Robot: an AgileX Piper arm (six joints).
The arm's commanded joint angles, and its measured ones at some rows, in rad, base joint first. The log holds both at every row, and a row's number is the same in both.
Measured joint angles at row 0: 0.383, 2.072, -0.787, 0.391, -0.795, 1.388
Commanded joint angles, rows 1 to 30: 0.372, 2.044, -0.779, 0.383, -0.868, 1.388; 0.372, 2.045, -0.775, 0.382, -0.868, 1.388; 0.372, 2.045, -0.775, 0.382, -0.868, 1.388; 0.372, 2.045, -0.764, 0.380, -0.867, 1.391; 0.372, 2.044, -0.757, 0.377, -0.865, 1.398; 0.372, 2.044, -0.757, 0.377, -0.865, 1.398; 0.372, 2.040, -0.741, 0.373, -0.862, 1.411; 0.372, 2.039, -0.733, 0.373, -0.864, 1.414; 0.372, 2.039, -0.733, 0.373, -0.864, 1.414; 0.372, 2.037, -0.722, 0.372, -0.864, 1.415; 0.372, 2.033, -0.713, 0.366, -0.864, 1.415; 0.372, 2.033, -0.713, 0.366, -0.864, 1.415; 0.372, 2.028, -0.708, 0.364, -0.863, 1.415; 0.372, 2.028, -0.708, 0.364, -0.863, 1.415; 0.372, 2.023, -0.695, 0.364, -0.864, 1.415; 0.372, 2.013, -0.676, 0.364, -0.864, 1.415; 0.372, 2.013, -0.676, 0.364, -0.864, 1.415; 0.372, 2.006, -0.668, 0.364, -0.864, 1.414; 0.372, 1.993, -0.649, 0.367, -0.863, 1.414; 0.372, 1.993, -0.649, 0.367, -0.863, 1.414; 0.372, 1.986, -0.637, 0.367, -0.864, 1.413; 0.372, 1.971, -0.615, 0.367, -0.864, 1.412; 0.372, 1.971, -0.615, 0.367, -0.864, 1.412; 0.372, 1.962, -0.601, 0.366, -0.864, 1.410; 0.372, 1.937, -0.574, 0.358, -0.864, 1.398; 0.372, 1.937, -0.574, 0.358, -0.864, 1.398; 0.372, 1.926, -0.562, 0.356, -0.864, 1.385; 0.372, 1.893, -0.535, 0.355, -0.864, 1.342; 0.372, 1.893, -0.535, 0.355, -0.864, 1.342; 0.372, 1.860, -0.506, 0.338, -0.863, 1.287
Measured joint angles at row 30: 0.378, 1.911, -0.538, 0.367, -0.853, 1.363
